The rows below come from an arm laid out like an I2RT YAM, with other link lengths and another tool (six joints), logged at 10 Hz.
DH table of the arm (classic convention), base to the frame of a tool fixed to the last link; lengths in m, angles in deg. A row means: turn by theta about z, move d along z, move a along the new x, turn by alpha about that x. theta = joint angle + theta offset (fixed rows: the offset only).
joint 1: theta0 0; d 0.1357; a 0.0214; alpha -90
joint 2: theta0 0; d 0; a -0.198; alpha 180
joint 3: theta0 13.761; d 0; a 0.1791; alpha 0
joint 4: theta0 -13.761; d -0.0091; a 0.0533; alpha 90
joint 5: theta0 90; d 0.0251; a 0; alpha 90
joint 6: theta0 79; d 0.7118; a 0.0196; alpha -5.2
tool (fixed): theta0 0; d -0.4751; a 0; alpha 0
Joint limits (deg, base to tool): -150..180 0..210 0..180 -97..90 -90..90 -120..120
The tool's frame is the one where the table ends.
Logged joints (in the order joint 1, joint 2, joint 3, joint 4, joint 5, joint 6), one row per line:
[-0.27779 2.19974 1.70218 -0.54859 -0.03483 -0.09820]
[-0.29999 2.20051 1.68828 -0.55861 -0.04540 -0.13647]
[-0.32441 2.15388 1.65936 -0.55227 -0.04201 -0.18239]
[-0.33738 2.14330 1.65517 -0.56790 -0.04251 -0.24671]
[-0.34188 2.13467 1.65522 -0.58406 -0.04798 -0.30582]
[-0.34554 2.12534 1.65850 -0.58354 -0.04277 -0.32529]
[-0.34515 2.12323 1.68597 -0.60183 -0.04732 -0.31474]
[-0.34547 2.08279 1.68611 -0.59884 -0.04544 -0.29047]
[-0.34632 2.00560 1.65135 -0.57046 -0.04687 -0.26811]
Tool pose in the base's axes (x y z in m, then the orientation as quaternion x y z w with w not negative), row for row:
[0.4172 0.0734 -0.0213 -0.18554 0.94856 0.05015 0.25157]
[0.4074 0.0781 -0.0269 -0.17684 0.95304 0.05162 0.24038]
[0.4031 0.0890 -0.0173 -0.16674 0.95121 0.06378 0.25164]
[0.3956 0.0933 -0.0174 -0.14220 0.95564 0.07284 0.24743]
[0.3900 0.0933 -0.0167 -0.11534 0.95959 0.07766 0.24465]
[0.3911 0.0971 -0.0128 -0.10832 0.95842 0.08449 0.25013]
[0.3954 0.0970 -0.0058 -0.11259 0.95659 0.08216 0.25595]
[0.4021 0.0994 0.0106 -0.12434 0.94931 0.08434 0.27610]
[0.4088 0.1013 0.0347 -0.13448 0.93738 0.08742 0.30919]
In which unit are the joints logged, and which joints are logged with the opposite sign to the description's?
The joints are logged in radians. Opposite sign: joint 1, joint 5, joint 6.
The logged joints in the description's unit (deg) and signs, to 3 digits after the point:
[15.916 126.036 97.528 -31.432 1.996 5.626]
[17.188 126.080 96.731 -32.006 2.601 7.819]
[18.587 123.408 95.074 -31.643 2.407 10.450]
[19.330 122.802 94.834 -32.538 2.436 14.135]
[19.588 122.308 94.837 -33.464 2.749 17.522]
[19.798 121.773 95.025 -33.434 2.451 18.638]
[19.776 121.652 96.599 -34.482 2.711 18.033]
[19.794 119.335 96.607 -34.311 2.604 16.643]
[19.843 114.912 94.615 -32.685 2.685 15.362]

